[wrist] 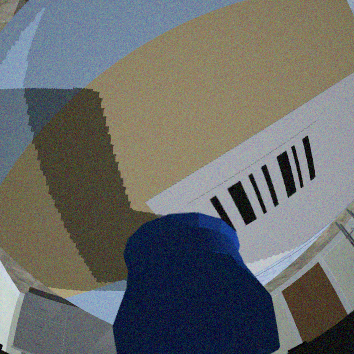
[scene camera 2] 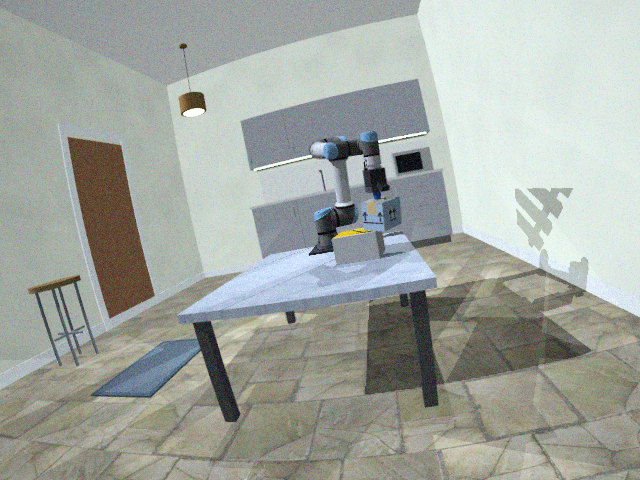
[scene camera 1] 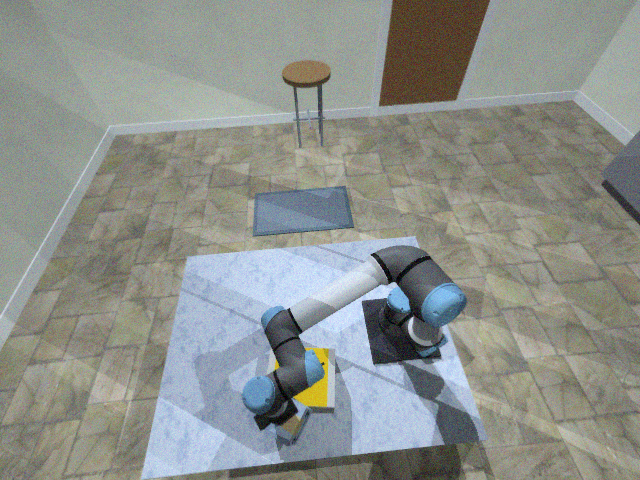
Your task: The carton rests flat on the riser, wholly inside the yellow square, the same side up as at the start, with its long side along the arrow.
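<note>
My gripper is a blue suction cup, shut on the top of the light-blue carton, which has tan tape and a white barcode label. The carton hangs level, its printed arrows pointing up. In scene camera 1 it is off the lower edge of the riser, turned at an angle; the wrist hides part of it. In scene camera 2 it is behind the riser's right end. The grey riser bears the yellow square. The arm hides most of the black arrow in scene camera 1.
The riser stands on the pale table. The arm's dark base plate is at the right in scene camera 1. A stool and a blue floor mat are away from the table.
</note>
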